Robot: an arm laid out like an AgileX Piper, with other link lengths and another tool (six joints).
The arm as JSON. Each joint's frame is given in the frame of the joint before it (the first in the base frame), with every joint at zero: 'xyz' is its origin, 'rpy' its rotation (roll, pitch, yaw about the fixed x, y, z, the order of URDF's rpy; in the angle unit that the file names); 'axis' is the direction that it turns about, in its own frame. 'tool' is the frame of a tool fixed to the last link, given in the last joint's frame.
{
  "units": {
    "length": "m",
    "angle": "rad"
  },
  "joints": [
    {
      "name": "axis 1",
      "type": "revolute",
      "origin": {
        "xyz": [
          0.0,
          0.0,
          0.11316
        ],
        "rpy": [
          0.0,
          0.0,
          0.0
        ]
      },
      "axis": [
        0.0,
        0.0,
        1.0
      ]
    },
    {
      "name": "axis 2",
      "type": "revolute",
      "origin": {
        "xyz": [
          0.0,
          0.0,
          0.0
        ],
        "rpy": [
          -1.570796,
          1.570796,
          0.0
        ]
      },
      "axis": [
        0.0,
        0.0,
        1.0
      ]
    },
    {
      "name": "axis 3",
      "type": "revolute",
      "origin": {
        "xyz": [
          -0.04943,
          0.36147,
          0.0
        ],
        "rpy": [
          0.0,
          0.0,
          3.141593
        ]
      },
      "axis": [
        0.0,
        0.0,
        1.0
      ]
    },
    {
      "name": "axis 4",
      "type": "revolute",
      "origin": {
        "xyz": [
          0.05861,
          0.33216,
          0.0
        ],
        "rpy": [
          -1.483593,
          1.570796,
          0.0
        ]
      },
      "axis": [
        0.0,
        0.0,
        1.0
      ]
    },
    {
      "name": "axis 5",
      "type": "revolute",
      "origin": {
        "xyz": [
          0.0,
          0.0,
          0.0
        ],
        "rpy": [
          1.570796,
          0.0,
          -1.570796
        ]
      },
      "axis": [
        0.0,
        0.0,
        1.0
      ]
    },
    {
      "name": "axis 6",
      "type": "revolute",
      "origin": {
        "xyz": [
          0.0,
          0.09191,
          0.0
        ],
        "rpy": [
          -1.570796,
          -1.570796,
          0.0
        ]
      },
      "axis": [
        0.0,
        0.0,
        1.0
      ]
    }
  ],
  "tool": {
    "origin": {
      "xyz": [
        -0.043,
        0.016,
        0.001
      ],
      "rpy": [
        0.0,
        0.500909,
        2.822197
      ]
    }
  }
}
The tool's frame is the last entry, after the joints.
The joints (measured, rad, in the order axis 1, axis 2, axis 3, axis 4, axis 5, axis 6), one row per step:
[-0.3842, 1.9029, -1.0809, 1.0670, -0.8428, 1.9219]
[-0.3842, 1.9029, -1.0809, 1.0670, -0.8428, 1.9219]
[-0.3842, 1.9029, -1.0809, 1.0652, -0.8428, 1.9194]
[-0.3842, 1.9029, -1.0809, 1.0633, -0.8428, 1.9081]
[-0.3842, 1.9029, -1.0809, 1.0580, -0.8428, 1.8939]
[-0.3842, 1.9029, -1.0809, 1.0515, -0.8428, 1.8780]
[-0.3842, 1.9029, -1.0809, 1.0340, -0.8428, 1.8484]
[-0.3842, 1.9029, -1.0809, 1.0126, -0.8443, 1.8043]
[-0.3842, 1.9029, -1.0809, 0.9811, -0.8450, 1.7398]
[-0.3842, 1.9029, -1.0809, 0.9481, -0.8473, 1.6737]
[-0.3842, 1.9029, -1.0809, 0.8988, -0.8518, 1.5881]
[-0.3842, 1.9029, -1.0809, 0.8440, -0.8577, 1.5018]
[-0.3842, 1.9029, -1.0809, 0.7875, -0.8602, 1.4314]
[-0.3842, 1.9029, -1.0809, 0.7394, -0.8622, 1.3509]
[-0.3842, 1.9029, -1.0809, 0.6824, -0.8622, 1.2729]
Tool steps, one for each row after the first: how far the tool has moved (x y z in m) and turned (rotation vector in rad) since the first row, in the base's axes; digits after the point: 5 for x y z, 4 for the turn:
[0.00000, 0.00000, 0.00000, 0.0000, 0.0000, 0.0000]
[-0.00003, -0.00001, -0.00003, -0.0023, 0.0027, 0.0017]
[-0.00036, -0.00012, -0.00031, -0.0086, 0.0132, 0.0049]
[-0.00069, -0.00023, -0.00058, -0.0185, 0.0272, 0.0110]
[-0.00105, -0.00037, -0.00087, -0.0300, 0.0430, 0.0181]
[-0.00159, -0.00062, -0.00121, -0.0554, 0.0738, 0.0347]
[-0.00259, -0.00123, -0.00167, -0.0915, 0.1179, 0.0549]
[-0.00405, -0.00216, -0.00223, -0.1442, 0.1826, 0.0847]
[-0.00559, -0.00342, -0.00242, -0.2009, 0.2483, 0.1134]
[-0.00743, -0.00539, -0.00193, -0.2818, 0.3341, 0.1514]
[-0.00906, -0.00770, -0.00062, -0.3702, 0.4206, 0.1889]
[-0.00984, -0.00953, 0.00113, -0.4521, 0.4935, 0.2256]
[-0.01112, -0.01170, 0.00298, -0.5335, 0.5725, 0.2565]
[-0.01175, -0.01368, 0.00550, -0.6219, 0.6508, 0.2909]

